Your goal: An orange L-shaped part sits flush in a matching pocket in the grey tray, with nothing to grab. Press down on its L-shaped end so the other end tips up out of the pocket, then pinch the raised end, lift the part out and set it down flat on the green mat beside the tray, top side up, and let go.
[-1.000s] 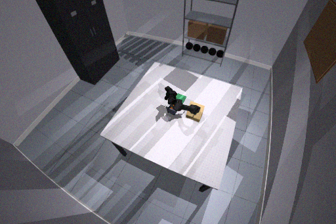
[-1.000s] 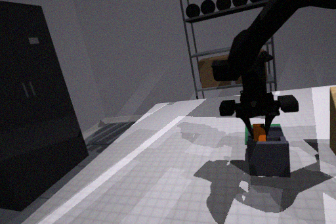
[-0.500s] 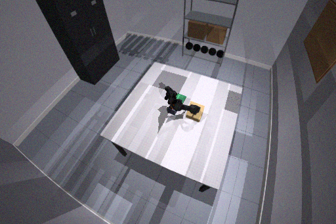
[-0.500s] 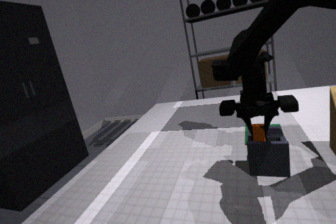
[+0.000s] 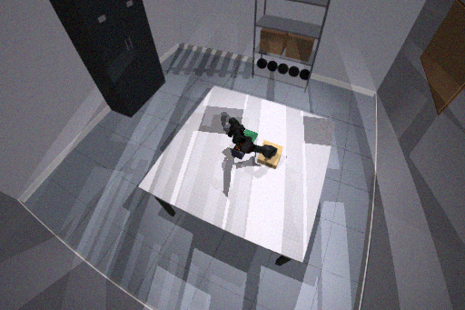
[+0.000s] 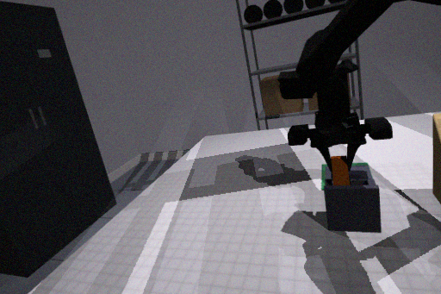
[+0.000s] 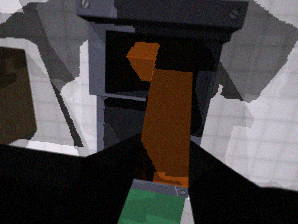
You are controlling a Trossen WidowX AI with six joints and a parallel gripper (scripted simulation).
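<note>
Now: gripper tip 10 mm past the green mat, 140 mm to the left of it and 100 mm above it. The rest, counted from my gripper tip: orange L-shaped part 20 mm behind, 30 mm to the left, 30 mm below.
</note>
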